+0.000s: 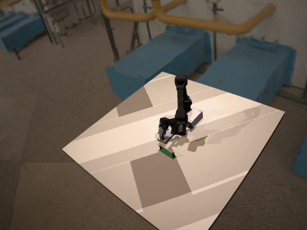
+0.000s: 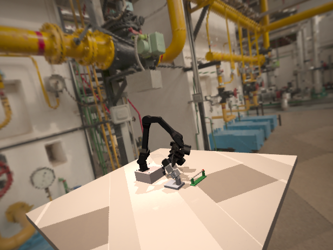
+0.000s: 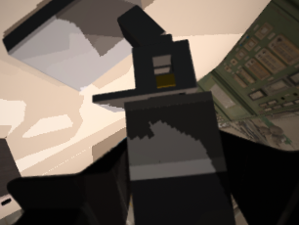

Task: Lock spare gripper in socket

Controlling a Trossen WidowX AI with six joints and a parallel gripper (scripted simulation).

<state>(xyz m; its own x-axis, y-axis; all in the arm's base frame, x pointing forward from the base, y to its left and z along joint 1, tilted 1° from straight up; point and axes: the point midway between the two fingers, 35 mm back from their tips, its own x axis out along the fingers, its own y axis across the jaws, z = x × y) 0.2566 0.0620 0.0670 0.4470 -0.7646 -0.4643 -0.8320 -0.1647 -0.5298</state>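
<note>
Now: the spare gripper 10 mm to the left of my gripper tip. The rest, counted from my gripper tip: grey mount: 10 mm ahead, 20 mm to the left, 70 mm below; green cradle: 90 mm ahead, 140 mm to the left, 100 mm below.
</note>
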